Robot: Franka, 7 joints.
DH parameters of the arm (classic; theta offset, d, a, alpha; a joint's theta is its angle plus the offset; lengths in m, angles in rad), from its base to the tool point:
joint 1: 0 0.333 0 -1.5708
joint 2: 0 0 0 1.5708
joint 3: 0 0.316 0.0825 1.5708
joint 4: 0 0 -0.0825 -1.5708
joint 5: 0 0.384 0 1.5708
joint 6: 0 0 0.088 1.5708
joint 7: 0 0.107 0 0
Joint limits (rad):
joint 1: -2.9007..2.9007
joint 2: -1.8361..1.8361
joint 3: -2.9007..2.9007
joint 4: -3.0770..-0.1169
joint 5: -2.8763..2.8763
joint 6: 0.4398..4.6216
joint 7: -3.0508..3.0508
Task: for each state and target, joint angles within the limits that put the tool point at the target. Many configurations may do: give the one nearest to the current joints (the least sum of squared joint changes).
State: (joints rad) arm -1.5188 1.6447 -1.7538 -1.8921 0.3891 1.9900 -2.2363
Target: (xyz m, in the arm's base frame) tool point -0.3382 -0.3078 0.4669
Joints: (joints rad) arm -0.9649 1.7999 -1.9411 -2.1910 0.3235 1.7134 -2.2363
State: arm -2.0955 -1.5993 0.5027 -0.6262 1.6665 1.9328 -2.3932
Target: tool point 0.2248 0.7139 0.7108
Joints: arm -1.6654 -1.4536 0.3016 -0.6581 1.6594 1.9773 -2.3932
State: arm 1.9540 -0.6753 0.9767 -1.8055 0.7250 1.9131 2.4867
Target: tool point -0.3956 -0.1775 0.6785
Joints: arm 2.1912 -0.9450 0.8056 -1.9767 0.6649 1.7341 2.4867
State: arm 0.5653 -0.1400 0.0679 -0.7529 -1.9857 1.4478 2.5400
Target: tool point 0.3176 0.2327 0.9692
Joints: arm 0.7094 -0.0656 0.2266 -1.1138 -1.8292 1.2072 2.5400
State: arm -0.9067 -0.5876 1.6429 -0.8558 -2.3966 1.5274 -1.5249
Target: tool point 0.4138 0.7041 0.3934
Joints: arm -1.5513 -1.3115 1.9614 -1.0539 -2.4609 1.8182 -1.5249
